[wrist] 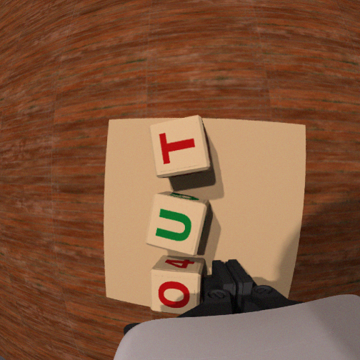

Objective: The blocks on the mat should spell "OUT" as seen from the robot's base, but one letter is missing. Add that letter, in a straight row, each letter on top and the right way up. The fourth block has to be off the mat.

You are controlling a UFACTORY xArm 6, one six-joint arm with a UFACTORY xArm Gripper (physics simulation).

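Note:
Three cream letter blocks stand on the tan mat in the wrist view, in a column along its left part. The block with a red T on top is at the far edge, slightly turned. The block with a green U on top is in the middle, turned a little the other way. The block with a red O on top is at the near edge, with a red 4 on its side. The three are close to one line, with gaps between them. My gripper is shut and empty, just right of the O block. A fourth block does not show.
A reddish-brown wooden table top surrounds the mat. The gripper's pale housing covers the bottom of the view and may hide part of the mat's near edge. A shadow lies over the mat's lower right corner.

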